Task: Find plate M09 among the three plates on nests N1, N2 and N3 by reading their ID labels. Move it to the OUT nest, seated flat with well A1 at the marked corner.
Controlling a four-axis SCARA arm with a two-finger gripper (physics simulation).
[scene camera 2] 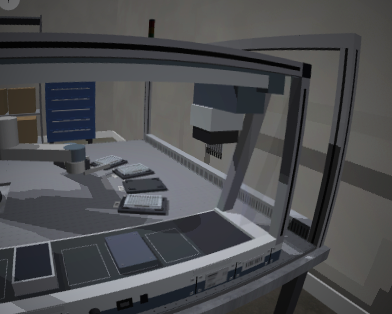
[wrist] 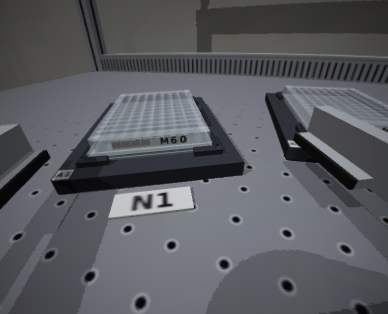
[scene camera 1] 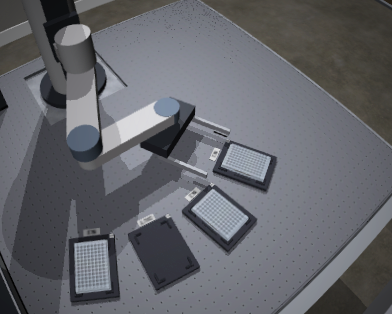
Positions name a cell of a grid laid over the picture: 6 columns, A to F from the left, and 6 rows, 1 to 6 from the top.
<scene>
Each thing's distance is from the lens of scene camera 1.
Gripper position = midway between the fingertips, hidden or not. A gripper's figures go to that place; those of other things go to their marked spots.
my gripper (scene camera 1: D3): 94 cm
nest N2 (scene camera 1: D5): 84 cm
nest N3 (scene camera 1: B6): 82 cm
</scene>
